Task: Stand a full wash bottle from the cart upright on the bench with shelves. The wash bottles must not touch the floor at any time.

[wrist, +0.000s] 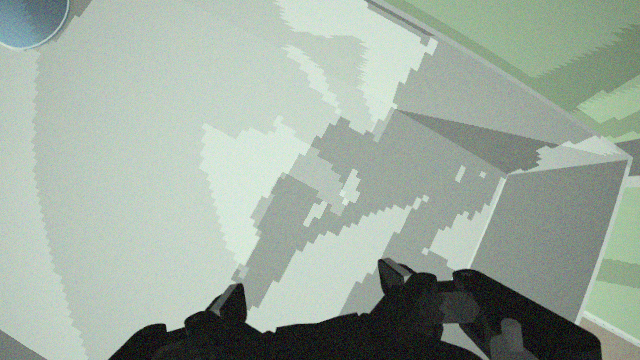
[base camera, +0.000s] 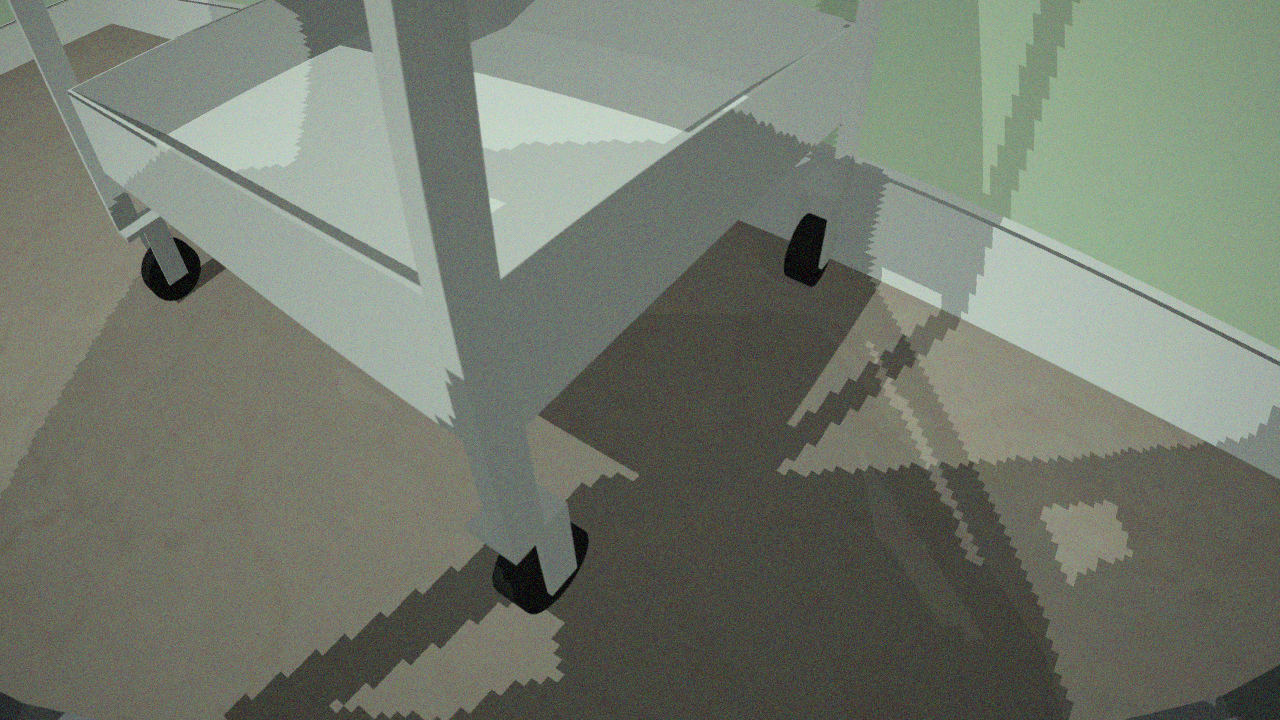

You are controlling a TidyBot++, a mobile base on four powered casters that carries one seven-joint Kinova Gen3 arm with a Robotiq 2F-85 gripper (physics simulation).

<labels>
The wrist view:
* my gripper: 313, 286
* grey cart: 159, 159
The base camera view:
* grey cart: 470, 208
</labels>
